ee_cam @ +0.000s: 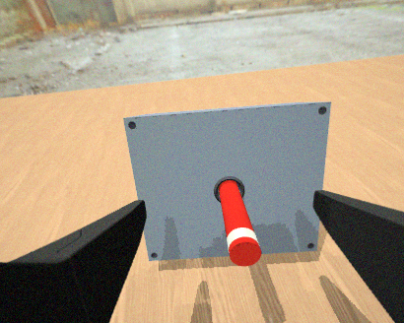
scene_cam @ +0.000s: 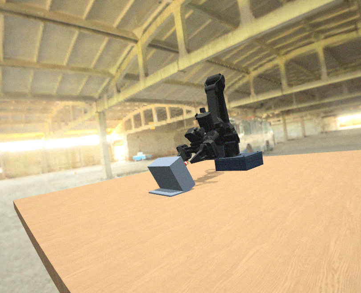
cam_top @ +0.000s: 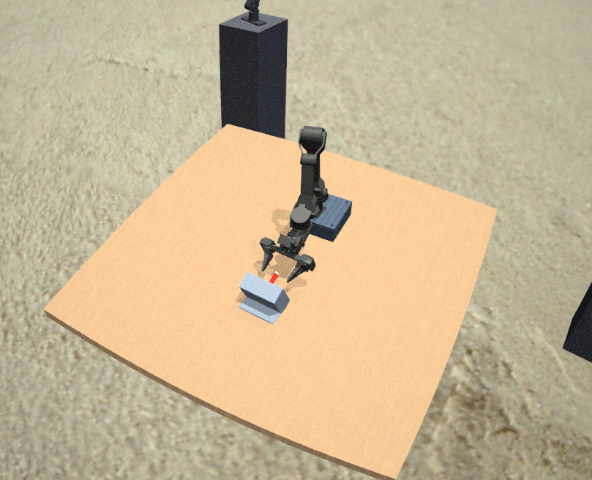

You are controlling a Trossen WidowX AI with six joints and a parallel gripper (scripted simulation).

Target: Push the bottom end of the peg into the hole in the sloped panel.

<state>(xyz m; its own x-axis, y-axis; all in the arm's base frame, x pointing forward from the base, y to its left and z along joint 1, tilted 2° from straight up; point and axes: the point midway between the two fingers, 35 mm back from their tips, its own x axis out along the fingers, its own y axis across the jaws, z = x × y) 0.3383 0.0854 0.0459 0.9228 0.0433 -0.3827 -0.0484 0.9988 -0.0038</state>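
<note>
The red peg lies 1 cm below my gripper tip. The rest, counted from my gripper tip: sloped panel (5 cm ahead, 3 cm below).
</note>
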